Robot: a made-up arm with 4 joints. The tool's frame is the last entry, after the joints. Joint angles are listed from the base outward. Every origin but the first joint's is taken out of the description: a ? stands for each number. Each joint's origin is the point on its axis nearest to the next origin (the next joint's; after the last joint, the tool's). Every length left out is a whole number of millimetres.
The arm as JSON. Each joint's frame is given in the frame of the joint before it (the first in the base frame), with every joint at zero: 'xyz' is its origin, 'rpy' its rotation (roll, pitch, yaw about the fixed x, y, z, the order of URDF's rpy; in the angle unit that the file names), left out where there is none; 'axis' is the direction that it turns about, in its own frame. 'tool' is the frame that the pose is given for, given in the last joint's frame.
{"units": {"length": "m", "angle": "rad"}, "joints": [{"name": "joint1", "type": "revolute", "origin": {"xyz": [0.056, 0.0, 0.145]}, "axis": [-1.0, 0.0, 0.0]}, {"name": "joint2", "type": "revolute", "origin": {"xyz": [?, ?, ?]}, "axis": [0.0, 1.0, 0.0]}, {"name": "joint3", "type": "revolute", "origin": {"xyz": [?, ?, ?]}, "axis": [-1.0, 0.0, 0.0]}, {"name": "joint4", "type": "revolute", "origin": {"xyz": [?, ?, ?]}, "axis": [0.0, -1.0, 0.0]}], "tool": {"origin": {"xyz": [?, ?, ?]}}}
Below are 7 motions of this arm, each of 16 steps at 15 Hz.
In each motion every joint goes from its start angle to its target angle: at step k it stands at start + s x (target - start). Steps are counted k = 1, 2, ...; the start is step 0. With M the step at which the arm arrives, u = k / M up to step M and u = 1 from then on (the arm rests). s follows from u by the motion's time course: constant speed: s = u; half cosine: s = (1 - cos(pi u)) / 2; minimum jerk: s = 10 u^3 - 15 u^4 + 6 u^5.
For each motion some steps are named. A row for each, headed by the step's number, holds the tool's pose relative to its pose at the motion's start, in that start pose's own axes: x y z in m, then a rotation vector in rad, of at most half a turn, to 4 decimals.
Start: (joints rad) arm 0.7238 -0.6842 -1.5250 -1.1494
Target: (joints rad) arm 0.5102 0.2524 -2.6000 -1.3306
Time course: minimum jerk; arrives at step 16
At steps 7, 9, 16:
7: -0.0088 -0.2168 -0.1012 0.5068 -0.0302 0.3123
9: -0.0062 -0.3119 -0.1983 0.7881 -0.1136 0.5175
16: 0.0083 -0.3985 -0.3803 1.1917 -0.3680 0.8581

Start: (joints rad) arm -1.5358 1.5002 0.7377 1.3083
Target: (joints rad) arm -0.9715 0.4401 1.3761 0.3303
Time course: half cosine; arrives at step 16
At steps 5, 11, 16:
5: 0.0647 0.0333 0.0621 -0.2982 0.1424 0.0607
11: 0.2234 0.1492 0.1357 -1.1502 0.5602 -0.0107
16: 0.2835 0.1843 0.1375 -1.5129 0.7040 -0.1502

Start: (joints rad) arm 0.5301 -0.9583 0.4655 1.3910
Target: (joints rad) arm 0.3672 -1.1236 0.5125 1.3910
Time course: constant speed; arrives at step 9
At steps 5, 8, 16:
5: -0.0300 -0.0257 0.0315 -0.1043 -0.0463 -0.0418
8: -0.0485 -0.0389 0.0516 -0.1698 -0.0715 -0.0641
16: -0.0548 -0.0430 0.0584 -0.1920 -0.0795 -0.0711

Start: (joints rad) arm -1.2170 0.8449 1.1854 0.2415
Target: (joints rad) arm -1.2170 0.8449 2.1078 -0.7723
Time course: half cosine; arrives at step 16
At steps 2, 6, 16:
2: 0.0071 0.0093 0.0011 -0.0342 0.0386 0.0077
6: 0.0538 0.0762 -0.0073 -0.2848 0.3108 0.0243
16: 0.1297 0.1858 -0.1259 -0.9270 0.9384 -0.2520

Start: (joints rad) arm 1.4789 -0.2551 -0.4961 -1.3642
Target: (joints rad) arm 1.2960 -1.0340 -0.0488 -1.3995
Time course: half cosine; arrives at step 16
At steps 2, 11, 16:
2: -0.0111 0.0038 0.0004 -0.0141 -0.0257 -0.0076
11: -0.2259 0.0424 -0.0813 -0.1578 -0.5714 -0.1875
16: -0.2800 0.0410 -0.1356 -0.1500 -0.7451 -0.2498

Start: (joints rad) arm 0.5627 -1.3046 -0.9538 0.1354
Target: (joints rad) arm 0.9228 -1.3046 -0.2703 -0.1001
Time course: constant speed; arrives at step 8
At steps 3, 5, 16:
3: 0.0732 0.1322 -0.0612 -0.2825 0.1837 0.1150
5: 0.1060 0.2218 -0.1194 -0.4751 0.2918 0.1920
16: 0.1272 0.3503 -0.2277 -0.7707 0.4265 0.3070

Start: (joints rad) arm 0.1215 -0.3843 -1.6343 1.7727
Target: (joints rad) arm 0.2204 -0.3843 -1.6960 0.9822
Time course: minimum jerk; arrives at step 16
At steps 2, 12, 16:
2: 0.0017 0.0005 -0.0004 0.0001 0.0133 0.0005
12: 0.0760 0.0289 -0.0650 -0.0072 0.7417 0.0267
16: 0.0811 0.0324 -0.0772 -0.0095 0.8273 0.0296

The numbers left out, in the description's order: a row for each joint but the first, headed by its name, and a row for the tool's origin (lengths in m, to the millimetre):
joint2: 0.0 -0.325 0.293
joint3: 0.256 0.0 -0.033
joint4: 0.0 -0.064 0.092
tool: 0.02 0.0 0.172

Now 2 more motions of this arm.
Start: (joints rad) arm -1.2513 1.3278 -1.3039 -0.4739
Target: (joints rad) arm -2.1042 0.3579 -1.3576 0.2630
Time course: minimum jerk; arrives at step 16
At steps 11, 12, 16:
11: 0.2282 0.0916 0.1141 0.3106 -0.1798 0.9427
12: 0.2504 0.0905 0.1169 0.3941 -0.1959 1.0125
16: 0.2819 0.0871 0.1180 0.5203 -0.2168 1.0965

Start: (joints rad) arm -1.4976 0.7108 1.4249 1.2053
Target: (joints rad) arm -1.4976 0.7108 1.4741 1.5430
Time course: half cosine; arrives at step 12
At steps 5, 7, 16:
5: -0.0206 0.0028 0.0016 -0.0054 -0.1251 0.0174
7: -0.0349 0.0043 0.0010 -0.0080 -0.2125 0.0300
16: -0.0553 0.0058 -0.0020 -0.0097 -0.3376 0.0485

